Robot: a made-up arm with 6 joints. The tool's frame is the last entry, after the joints.
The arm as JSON. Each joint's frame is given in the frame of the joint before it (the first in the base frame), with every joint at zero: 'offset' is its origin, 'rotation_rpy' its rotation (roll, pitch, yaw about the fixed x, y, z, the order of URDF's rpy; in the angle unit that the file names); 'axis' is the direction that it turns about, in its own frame. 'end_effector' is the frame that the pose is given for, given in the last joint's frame.
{
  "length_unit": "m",
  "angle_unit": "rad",
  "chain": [
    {
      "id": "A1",
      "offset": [
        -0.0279,
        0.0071,
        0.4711
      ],
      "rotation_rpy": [
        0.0,
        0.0,
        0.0
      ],
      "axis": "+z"
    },
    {
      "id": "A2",
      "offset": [
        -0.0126,
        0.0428,
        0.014
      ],
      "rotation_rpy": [
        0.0,
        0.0,
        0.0
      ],
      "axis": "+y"
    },
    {
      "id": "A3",
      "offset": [
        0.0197,
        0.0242,
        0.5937
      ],
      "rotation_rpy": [
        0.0,
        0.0,
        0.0
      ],
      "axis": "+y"
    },
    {
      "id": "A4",
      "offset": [
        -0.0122,
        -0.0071,
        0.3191
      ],
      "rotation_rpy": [
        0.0,
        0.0,
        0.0
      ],
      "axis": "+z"
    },
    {
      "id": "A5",
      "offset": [
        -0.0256,
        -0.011,
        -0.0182
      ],
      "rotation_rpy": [
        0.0,
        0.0,
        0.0
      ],
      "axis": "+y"
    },
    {
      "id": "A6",
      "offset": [
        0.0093,
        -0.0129,
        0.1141
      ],
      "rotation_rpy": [
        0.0,
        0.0,
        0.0
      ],
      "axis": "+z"
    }
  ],
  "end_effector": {
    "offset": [
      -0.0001,
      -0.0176,
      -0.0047
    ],
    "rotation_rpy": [
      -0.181,
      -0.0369,
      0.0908
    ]
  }
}
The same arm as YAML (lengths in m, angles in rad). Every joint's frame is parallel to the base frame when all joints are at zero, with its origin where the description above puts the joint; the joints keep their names.
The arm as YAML. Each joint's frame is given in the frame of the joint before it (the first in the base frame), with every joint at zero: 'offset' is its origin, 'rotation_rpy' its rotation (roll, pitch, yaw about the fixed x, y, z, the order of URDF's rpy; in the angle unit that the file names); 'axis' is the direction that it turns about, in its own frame. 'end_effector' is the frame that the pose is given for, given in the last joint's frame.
length_unit: m
angle_unit: rad
chain:
  - id: A1
    offset: [-0.0279, 0.0071, 0.4711]
    rotation_rpy: [0.0, 0.0, 0.0]
    axis: [0.0, 0.0, 1.0]
  - id: A2
    offset: [-0.0126, 0.0428, 0.014]
    rotation_rpy: [0.0, 0.0, 0.0]
    axis: [0.0, 1.0, 0.0]
  - id: A3
    offset: [0.0197, 0.0242, 0.5937]
    rotation_rpy: [0.0, 0.0, 0.0]
    axis: [0.0, 1.0, 0.0]
  - id: A4
    offset: [-0.0122, -0.0071, 0.3191]
    rotation_rpy: [0.0, 0.0, 0.0]
    axis: [0.0, 0.0, 1.0]
  - id: A5
    offset: [-0.0256, -0.011, -0.0182]
    rotation_rpy: [0.0, 0.0, 0.0]
    axis: [0.0, 1.0, 0.0]
  - id: A6
    offset: [0.0093, -0.0129, 0.1141]
    rotation_rpy: [0.0, 0.0, 0.0]
    axis: [0.0, 0.0, 1.0]
end_effector:
  offset: [-0.0001, -0.0176, -0.0047]
  rotation_rpy: [-0.181, -0.0369, 0.0908]

